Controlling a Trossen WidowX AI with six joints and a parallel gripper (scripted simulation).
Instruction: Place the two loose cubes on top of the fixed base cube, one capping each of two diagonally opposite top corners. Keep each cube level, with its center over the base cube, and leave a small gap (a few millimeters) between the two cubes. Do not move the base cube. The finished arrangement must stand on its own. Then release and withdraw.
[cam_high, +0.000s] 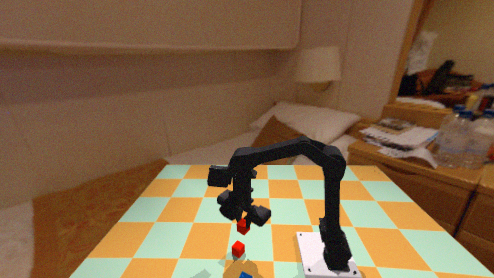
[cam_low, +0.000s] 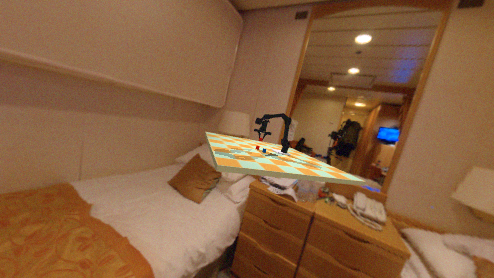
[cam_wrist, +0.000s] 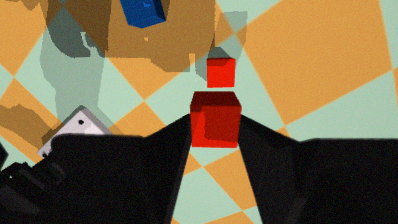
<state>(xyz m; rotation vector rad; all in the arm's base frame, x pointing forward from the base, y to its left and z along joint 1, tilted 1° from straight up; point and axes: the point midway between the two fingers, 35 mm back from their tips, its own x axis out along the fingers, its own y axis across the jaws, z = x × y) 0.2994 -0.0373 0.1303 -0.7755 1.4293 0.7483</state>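
Now: the blue cube 10 mm behind my gripper tip, 130 mm to the left of it and 90 mm below it.
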